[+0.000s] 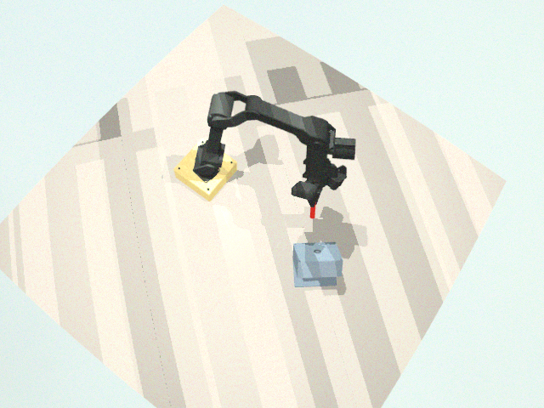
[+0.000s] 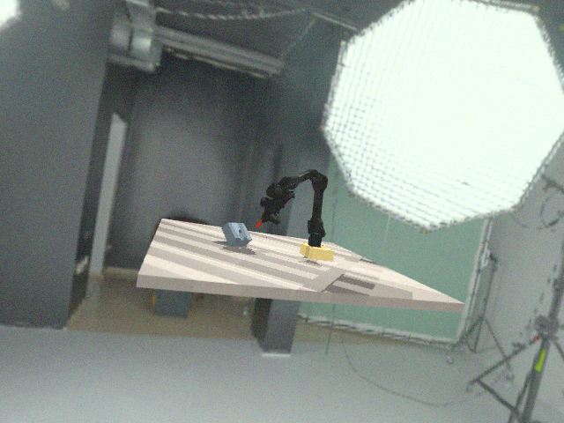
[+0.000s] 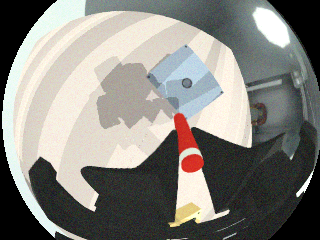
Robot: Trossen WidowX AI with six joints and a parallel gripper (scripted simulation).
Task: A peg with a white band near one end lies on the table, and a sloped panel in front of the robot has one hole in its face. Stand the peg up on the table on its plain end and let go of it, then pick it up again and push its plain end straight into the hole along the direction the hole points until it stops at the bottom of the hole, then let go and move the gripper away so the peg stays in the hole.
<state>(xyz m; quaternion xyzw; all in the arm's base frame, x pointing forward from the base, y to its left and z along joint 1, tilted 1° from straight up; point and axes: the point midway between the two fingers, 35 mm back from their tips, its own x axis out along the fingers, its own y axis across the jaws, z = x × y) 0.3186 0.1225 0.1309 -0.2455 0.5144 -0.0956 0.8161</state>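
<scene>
Now: gripper tip 110 mm short of the sloped panel, 80 mm to the left of it and 100 mm above it. The rest, counted from my gripper tip: red peg: 10 mm behind, 10 mm to the left, 10 mm above.
</scene>
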